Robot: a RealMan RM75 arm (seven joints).
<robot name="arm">
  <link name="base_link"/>
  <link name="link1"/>
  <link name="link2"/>
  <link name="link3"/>
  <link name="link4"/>
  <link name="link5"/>
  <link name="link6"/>
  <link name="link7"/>
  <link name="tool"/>
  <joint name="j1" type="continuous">
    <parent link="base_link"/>
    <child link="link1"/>
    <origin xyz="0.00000 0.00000 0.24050" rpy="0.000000 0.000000 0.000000"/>
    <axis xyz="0 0 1"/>
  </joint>
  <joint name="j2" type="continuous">
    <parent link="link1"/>
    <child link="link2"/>
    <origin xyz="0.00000 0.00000 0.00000" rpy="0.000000 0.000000 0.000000"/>
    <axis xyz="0 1 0"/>
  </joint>
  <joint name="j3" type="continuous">
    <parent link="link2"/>
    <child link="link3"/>
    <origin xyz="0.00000 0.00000 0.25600" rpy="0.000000 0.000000 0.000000"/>
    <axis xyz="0 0 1"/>
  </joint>
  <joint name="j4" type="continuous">
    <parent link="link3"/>
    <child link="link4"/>
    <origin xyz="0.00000 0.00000 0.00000" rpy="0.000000 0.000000 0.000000"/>
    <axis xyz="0 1 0"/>
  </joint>
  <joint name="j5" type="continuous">
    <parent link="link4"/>
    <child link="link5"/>
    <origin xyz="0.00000 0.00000 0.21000" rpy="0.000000 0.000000 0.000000"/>
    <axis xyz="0 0 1"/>
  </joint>
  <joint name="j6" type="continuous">
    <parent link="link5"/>
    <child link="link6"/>
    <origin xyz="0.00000 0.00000 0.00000" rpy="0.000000 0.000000 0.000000"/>
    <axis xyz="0 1 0"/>
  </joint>
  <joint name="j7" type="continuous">
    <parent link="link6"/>
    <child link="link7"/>
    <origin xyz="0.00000 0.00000 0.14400" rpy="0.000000 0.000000 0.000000"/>
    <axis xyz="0 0 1"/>
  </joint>
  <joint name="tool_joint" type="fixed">
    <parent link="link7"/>
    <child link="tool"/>
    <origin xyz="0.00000 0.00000 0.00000" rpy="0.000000 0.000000 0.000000"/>
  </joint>
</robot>
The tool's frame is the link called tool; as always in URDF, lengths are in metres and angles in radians. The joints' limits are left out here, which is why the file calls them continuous.
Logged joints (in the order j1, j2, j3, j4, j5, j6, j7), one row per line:
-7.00, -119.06, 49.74, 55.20, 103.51, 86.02, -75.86
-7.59, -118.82, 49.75, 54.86, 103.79, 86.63, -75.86
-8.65, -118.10, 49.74, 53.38, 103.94, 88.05, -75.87
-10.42, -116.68, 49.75, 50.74, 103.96, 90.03, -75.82
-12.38, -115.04, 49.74, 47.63, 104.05, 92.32, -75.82
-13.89, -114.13, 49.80, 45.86, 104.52, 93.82, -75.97
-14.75, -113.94, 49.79, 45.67, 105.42, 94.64, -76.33
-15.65, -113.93, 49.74, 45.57, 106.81, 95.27, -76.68
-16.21, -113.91, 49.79, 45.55, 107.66, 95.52, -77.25
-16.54, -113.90, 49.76, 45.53, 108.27, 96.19, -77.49
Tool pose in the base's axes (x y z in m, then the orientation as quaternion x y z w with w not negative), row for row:
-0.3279, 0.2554, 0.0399, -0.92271, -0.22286, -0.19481, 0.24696
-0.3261, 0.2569, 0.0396, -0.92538, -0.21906, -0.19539, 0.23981
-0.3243, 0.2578, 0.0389, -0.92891, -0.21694, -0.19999, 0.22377
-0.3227, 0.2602, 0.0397, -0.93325, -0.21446, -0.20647, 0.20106
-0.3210, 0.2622, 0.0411, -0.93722, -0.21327, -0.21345, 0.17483
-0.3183, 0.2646, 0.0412, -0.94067, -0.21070, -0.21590, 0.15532
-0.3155, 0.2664, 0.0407, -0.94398, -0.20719, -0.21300, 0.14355
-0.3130, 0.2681, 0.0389, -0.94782, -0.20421, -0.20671, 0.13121
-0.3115, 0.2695, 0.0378, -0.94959, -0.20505, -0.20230, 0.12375
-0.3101, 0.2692, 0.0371, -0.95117, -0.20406, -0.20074, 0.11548
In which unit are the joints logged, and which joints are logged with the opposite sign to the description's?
The joints are logged in degrees. Opposite sign: none.
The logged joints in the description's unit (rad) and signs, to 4 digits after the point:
-0.1222, -2.0780, 0.8681, 0.9634, 1.8066, 1.5013, -1.3240
-0.1325, -2.0738, 0.8683, 0.9575, 1.8115, 1.5120, -1.3240
-0.1510, -2.0612, 0.8681, 0.9317, 1.8141, 1.5368, -1.3242
-0.1819, -2.0365, 0.8683, 0.8856, 1.8144, 1.5713, -1.3233
-0.2161, -2.0078, 0.8681, 0.8313, 1.8160, 1.6113, -1.3233
-0.2424, -1.9919, 0.8692, 0.8004, 1.8242, 1.6375, -1.3259
-0.2574, -1.9886, 0.8690, 0.7971, 1.8399, 1.6518, -1.3322
-0.2731, -1.9885, 0.8681, 0.7953, 1.8642, 1.6628, -1.3383
-0.2829, -1.9881, 0.8690, 0.7950, 1.8790, 1.6671, -1.3483
-0.2887, -1.9879, 0.8685, 0.7946, 1.8897, 1.6788, -1.3525

